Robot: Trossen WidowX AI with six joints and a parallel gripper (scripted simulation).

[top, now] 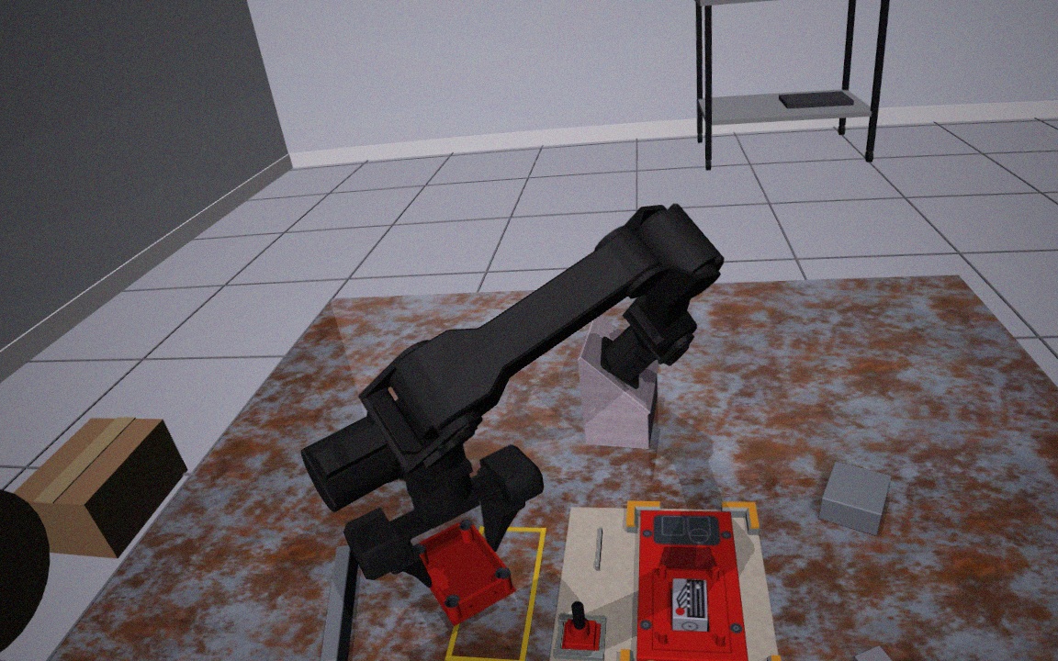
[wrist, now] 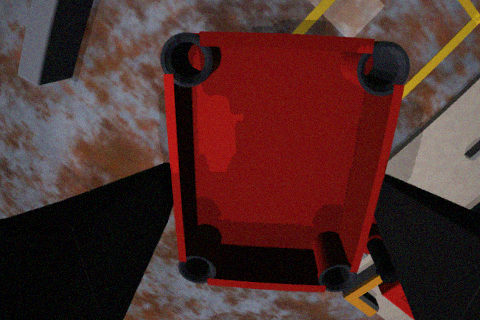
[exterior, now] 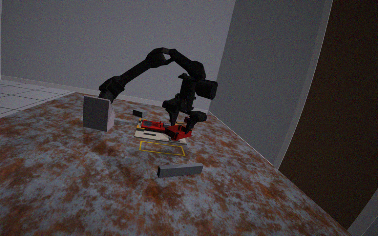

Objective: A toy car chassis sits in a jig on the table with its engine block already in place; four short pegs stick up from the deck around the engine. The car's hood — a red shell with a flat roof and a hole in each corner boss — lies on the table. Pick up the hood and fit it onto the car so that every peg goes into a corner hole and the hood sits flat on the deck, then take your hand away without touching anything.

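The red hood lies 10 mm below my gripper tip. The rest, counted from my gripper tip: engine block 10 mm behind, 230 mm to the left, 70 mm below; then jig 40 mm behind, 210 mm to the left, 90 mm below.
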